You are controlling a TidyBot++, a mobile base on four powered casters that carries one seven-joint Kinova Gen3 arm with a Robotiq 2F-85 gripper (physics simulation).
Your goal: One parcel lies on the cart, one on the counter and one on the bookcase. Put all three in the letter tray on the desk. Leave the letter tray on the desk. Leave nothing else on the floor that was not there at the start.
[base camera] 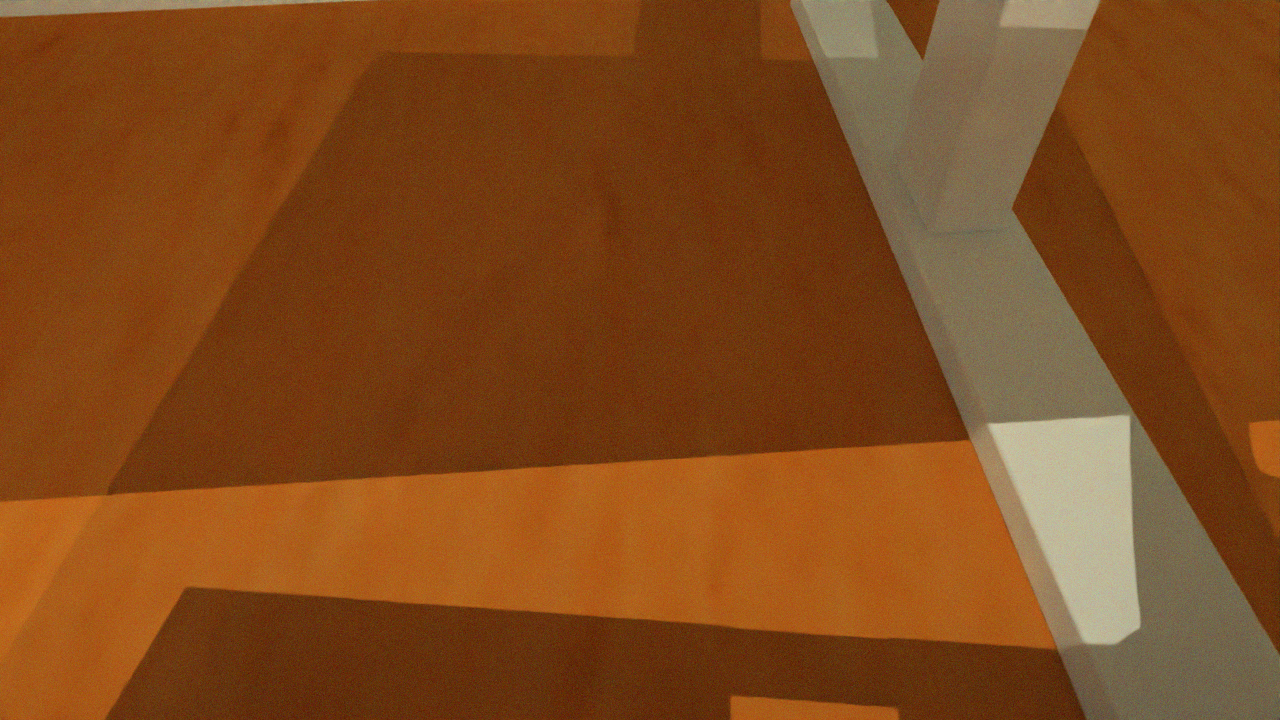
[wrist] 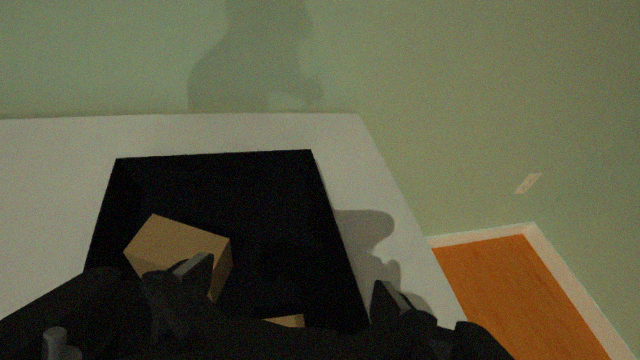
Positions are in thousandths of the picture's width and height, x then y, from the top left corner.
Labels:
The gripper shows in the wrist view (457, 793); in the base camera view it is out of frame. A black letter tray shows in the wrist view (451, 712); in the base camera view it is out of frame.

